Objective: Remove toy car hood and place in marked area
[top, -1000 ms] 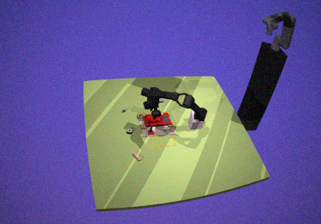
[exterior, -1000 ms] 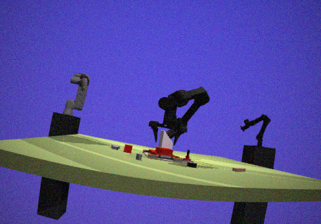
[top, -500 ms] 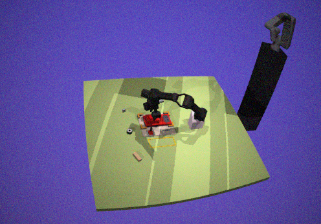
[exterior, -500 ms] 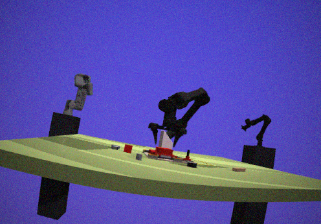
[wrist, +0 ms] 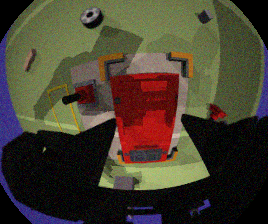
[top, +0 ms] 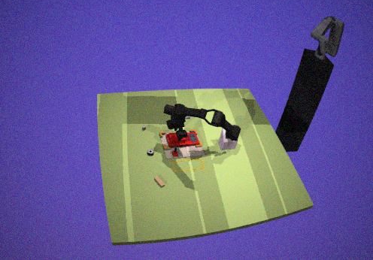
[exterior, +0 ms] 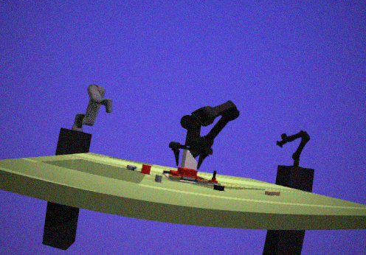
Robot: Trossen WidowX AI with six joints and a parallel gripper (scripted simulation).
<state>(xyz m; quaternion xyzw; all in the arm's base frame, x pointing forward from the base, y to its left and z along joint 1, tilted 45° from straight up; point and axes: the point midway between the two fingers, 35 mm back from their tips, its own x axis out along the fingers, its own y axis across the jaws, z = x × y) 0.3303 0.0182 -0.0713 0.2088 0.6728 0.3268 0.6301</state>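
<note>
Right now the red hood is 10 mm below my gripper tip. Round my gripper tip: small grey piece 210 mm ahead, 110 mm to the right, 40 mm below; dark wheel 170 mm ahead, 110 mm to the left, 40 mm below; tan block 140 mm ahead, 340 mm to the left, 50 mm below.
</note>
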